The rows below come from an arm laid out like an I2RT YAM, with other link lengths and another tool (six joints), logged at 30 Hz.
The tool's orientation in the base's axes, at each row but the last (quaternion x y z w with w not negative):
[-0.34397, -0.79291, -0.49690, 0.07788]
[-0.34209, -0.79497, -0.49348, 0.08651]
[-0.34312, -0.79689, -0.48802, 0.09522]
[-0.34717, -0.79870, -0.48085, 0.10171]
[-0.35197, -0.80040, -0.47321, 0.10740]
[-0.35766, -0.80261, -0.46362, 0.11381]
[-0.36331, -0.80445, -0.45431, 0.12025]
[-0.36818, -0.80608, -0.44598, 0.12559]
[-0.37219, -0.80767, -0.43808, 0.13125]
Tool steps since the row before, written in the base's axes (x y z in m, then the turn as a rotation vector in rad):
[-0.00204, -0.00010, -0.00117, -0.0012, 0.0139, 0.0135]
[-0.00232, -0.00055, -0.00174, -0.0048, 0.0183, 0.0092]
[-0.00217, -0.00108, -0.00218, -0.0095, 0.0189, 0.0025]
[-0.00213, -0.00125, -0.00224, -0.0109, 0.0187, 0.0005]
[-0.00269, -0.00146, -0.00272, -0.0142, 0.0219, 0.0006]
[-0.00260, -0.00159, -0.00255, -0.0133, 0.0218, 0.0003]
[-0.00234, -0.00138, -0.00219, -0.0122, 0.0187, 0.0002]
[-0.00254, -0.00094, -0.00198, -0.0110, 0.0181, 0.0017]
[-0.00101, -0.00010, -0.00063, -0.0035, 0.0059, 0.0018]
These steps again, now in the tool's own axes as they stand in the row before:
[0.00094, -0.00216, 0.00005, 0.0137, 0.0129, 0.0048]
[0.00066, -0.00288, -0.00006, 0.0164, 0.0088, 0.0099]
[0.00007, -0.00325, -0.00021, 0.0169, 0.0012, 0.0129]
[-0.00011, -0.00332, -0.00026, 0.0168, -0.0012, 0.0136]
[-0.00009, -0.00409, -0.00021, 0.0208, -0.0024, 0.0156]
[-0.00019, -0.00396, -0.00031, 0.0199, -0.0020, 0.0159]
[-0.00015, -0.00348, -0.00023, 0.0176, -0.0023, 0.0135]
[0.00027, -0.00334, 0.00005, 0.0173, -0.0007, 0.0123]
[0.00031, -0.00114, 0.00017, 0.0062, 0.0006, 0.0033]

